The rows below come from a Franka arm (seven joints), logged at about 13 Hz.
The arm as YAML. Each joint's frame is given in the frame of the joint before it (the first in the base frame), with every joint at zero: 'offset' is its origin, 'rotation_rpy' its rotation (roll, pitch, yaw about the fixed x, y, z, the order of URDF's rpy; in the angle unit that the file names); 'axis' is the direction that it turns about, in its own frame. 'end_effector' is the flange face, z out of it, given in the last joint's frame.
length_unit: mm
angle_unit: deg
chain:
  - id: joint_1
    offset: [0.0, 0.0, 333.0]
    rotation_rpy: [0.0, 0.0, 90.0]
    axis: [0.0, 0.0, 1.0]
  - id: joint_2
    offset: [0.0, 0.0, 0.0]
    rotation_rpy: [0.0, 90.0, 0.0]
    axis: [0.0, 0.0, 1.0]
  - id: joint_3
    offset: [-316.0, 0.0, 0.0]
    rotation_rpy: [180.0, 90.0, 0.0]
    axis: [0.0, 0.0, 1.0]
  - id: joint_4
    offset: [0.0, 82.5, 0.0]
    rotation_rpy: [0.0, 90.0, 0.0]
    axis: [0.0, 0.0, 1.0]
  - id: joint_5
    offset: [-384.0, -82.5, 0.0]
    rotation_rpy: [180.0, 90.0, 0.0]
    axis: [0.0, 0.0, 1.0]
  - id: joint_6
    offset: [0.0, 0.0, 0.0]
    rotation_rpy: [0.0, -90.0, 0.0]
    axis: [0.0, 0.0, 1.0]
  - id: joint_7
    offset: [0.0, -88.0, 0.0]
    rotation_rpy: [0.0, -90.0, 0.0]
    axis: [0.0, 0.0, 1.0]
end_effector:
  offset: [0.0, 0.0, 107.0]
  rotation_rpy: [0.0, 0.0, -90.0]
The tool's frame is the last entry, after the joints.
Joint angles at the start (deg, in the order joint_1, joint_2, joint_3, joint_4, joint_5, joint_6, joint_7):
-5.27, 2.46, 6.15, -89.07, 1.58, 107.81, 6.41
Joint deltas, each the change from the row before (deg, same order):
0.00, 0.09, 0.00, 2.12, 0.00, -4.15, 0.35
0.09, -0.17, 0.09, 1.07, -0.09, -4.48, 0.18
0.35, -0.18, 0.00, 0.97, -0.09, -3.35, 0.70
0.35, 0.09, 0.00, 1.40, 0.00, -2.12, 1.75
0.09, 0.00, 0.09, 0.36, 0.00, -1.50, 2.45
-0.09, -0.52, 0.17, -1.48, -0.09, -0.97, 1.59
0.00, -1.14, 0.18, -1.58, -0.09, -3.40, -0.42
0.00, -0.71, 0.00, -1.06, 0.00, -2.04, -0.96
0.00, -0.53, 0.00, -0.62, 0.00, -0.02, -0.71
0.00, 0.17, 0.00, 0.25, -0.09, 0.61, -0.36
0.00, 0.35, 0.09, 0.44, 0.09, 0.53, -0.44
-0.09, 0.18, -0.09, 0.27, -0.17, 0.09, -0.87
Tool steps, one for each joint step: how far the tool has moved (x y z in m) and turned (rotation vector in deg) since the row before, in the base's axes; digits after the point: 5 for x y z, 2 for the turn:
-0.00528, 0.00005, 0.00931, 0.07, 2.13, -0.21
-0.00773, 0.00188, 0.00238, -0.12, 3.24, 0.14
-0.00650, 0.00351, 0.00389, -0.04, 2.22, -0.25
-0.00336, 0.00342, 0.00705, 0.24, 0.87, -1.33
-0.00265, 0.00175, 0.00036, 0.28, 1.22, -2.21
-0.00431, 0.00087, -0.00881, -0.05, 1.98, -1.48
-0.01235, 0.00200, -0.00747, -0.38, 3.82, 0.68
-0.00775, 0.00022, -0.00498, -0.17, 2.37, 1.00
-0.00297, 0.00021, -0.00005, -0.05, 0.10, 0.71
0.00211, -0.00022, 0.00134, -0.04, -0.70, 0.34
0.00289, 0.00092, 0.00107, 0.16, -0.63, 0.52
0.00125, -0.00213, 0.00062, -0.14, -0.20, 0.68

